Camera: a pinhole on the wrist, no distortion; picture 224 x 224 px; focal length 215.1 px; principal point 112.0 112.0 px. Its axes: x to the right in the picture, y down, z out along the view. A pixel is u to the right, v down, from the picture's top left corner.
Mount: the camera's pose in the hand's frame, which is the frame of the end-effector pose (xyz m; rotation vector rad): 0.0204 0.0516 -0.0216 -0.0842 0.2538 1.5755
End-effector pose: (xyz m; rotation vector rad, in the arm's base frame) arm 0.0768 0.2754 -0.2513 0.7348 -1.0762 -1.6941
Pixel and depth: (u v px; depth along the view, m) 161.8 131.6 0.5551
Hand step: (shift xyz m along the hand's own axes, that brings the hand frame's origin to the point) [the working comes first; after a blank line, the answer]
In the camera's frame: 0.1285 0.0506 0.5551

0.0255 0.2956 0.4957
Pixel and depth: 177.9 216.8 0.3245
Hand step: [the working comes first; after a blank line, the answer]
In the camera's frame: 0.0994 0.1581 0.3245

-0.1050 0.2178 0.2896
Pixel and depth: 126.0 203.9 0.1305
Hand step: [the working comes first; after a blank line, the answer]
In the camera's frame: 0.0085 0.0558 0.1305

-0.0215 0.0877 0.1094
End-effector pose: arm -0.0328 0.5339 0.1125 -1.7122 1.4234 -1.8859
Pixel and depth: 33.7 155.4 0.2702
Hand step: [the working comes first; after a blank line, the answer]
In the camera's frame: -0.0984 0.0545 0.2702

-0.0029 0.0131 0.2676
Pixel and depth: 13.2 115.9 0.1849
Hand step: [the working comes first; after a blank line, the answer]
In the camera's frame: -0.0849 0.0034 0.1849

0.0386 0.0081 0.1764
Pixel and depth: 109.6 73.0 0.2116
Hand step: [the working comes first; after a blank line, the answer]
In the camera's frame: -0.0024 -0.0384 0.2116

0.0809 0.0945 0.1803
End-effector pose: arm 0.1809 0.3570 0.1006 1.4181 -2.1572 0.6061
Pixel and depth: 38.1 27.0 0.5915
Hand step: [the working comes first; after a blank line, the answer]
In the camera's frame: -0.2032 -0.2337 0.5915

0.3201 -0.0203 0.5707
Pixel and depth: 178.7 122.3 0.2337
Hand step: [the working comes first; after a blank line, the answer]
In the camera's frame: 0.0725 0.0112 0.2337

0.0321 0.1723 0.1912
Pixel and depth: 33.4 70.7 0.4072
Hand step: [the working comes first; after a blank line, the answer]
In the camera's frame: -0.1488 -0.0782 0.4072

0.1447 -0.0067 0.3970
